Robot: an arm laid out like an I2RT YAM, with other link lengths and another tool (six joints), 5 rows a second.
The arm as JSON. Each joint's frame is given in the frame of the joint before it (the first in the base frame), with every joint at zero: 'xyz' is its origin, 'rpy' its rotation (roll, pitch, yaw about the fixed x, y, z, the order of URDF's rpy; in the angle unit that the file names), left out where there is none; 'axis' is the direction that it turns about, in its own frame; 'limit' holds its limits. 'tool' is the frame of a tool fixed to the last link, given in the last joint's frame.
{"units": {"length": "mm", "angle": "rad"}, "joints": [
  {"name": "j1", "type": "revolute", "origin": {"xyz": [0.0, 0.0, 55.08]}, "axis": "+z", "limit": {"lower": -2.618, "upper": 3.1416}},
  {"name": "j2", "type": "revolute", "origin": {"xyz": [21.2, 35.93, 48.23]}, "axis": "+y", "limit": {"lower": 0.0, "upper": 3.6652}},
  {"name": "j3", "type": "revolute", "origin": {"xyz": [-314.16, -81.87, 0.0]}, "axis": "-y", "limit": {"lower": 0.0, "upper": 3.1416}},
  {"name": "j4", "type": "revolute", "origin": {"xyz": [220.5, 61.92, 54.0]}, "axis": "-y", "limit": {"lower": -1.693, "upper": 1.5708}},
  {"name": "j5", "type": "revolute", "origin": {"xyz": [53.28, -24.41, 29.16]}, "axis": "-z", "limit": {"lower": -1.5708, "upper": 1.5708}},
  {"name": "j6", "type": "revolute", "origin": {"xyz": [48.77, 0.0, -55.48]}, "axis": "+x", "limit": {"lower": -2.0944, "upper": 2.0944}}
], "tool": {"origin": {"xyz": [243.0, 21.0, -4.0], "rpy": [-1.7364, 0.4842, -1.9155]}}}
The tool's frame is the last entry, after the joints.
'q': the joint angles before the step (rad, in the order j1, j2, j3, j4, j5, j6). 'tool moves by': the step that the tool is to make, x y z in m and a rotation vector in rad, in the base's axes. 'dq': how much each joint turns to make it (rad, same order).
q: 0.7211, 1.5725, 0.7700, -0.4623, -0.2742, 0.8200
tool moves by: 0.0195, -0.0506, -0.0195, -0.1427, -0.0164, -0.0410
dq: -0.0764, 0.0296, 0.0078, -0.0702, 0.1079, -0.0668
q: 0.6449, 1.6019, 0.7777, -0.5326, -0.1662, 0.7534
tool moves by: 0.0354, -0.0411, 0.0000, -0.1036, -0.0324, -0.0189
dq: -0.1101, 0.0407, 0.0805, -0.0842, 0.0850, -0.1100
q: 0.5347, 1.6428, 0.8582, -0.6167, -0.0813, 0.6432
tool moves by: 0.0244, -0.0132, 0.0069, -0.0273, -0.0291, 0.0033
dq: -0.0563, 0.0217, 0.0643, -0.0348, 0.0272, -0.0654
